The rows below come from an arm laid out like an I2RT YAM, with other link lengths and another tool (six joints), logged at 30 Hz.
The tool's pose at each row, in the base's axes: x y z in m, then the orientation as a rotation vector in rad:
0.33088, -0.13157, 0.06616, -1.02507, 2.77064, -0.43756
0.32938, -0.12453, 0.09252, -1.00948, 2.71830, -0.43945
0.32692, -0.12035, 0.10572, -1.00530, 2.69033, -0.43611
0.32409, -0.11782, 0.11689, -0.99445, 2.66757, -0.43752
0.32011, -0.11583, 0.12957, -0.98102, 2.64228, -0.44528
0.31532, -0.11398, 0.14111, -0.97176, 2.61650, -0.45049
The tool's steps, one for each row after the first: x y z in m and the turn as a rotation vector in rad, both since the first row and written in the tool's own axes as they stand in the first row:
-0.00463, -0.00252, -0.02681, 0.02463, -0.04789, 0.00497
-0.00609, -0.00226, -0.04080, 0.03464, -0.07420, 0.00509
-0.00610, -0.00231, -0.05259, 0.04645, -0.09560, 0.00993
-0.00496, -0.00254, -0.06598, 0.06352, -0.11731, 0.01581
-0.00306, -0.00201, -0.07846, 0.07868, -0.13948, 0.01895

